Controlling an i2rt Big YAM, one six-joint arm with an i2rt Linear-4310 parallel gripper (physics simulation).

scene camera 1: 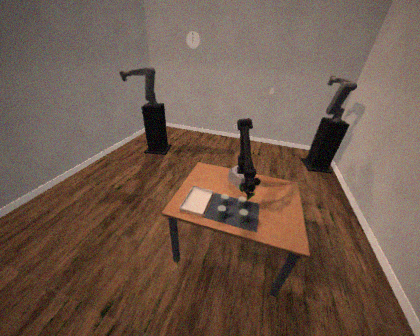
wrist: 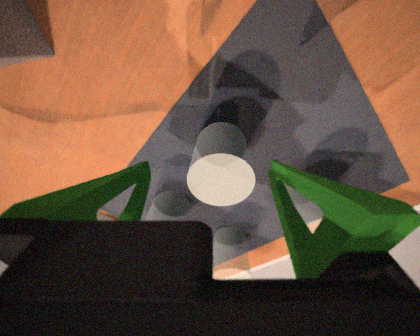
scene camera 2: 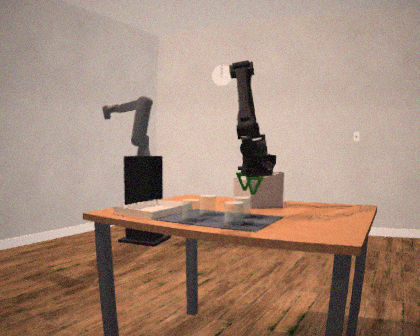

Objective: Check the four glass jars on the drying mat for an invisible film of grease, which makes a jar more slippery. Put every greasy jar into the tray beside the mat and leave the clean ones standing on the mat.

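Places are measured from the arm's base along level axes (x left, y back, z up), in centimetres.
Pixels of known places: gripper, fingertip midpoint: (scene camera 1: 244, 195) (wrist: 209, 167) (scene camera 2: 248, 192); arm's base, origin of the base link: (scene camera 1: 243, 170) (scene camera 2: 260, 175).
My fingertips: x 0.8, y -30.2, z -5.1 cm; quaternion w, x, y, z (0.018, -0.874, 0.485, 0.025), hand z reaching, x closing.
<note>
For each thing: its top centre in the pictures, then the offset to it from my fingertips. Level surfaces: height alone.
- dark mat, its level: dz -9.3 cm
- back right jar, middle of its top: (wrist: 220, 182) (scene camera 2: 242, 197) (scene camera 1: 242, 198) dz -1.7, dx -2.0, dy -2.3 cm
- back left jar, middle of its top: (wrist: 159, 245) (scene camera 2: 207, 195) (scene camera 1: 225, 196) dz -1.7, dx -16.6, dy -1.7 cm
- front left jar, middle of its top: (wrist: 231, 277) (scene camera 2: 191, 199) (scene camera 1: 221, 208) dz -1.7, dx -18.4, dy -15.6 cm
- front right jar, middle of its top: (wrist: 324, 234) (scene camera 2: 234, 202) (scene camera 1: 243, 212) dz -1.7, dx -1.6, dy -17.1 cm
- pale tray, middle of its top: (scene camera 2: 154, 204) (scene camera 1: 197, 198) dz -6.6, dx -40.0, dy -2.8 cm
- table, its level: dz -9.6 cm
Four pale, see-through jars stand upright on the dark mat (scene camera 1: 232, 220) (scene camera 2: 262, 222) (wrist: 345, 95): the back right jar (scene camera 1: 242, 200) (scene camera 2: 243, 205) (wrist: 221, 180), the back left jar (scene camera 1: 225, 197) (scene camera 2: 208, 204), the front left jar (scene camera 1: 222, 208) (scene camera 2: 191, 210) and the front right jar (scene camera 1: 243, 213) (scene camera 2: 234, 215). The pale tray (scene camera 1: 197, 201) (scene camera 2: 145, 213) adjoins the mat's left side and holds no jar. My gripper (scene camera 1: 249, 196) (scene camera 2: 249, 191) (wrist: 209, 167) is wide open and empty, a little above the back right jar. In the wrist view, the other jars are partly hidden.
A grey box (scene camera 1: 235, 175) (scene camera 2: 272, 190) (wrist: 20, 30) stands on the table (scene camera 1: 280, 225) (scene camera 2: 320, 225) behind the mat, close to my arm. Two other arms stand away from the table on a left black pedestal (scene camera 1: 155, 127) (scene camera 2: 143, 180) and a right black pedestal (scene camera 1: 327, 145).
</note>
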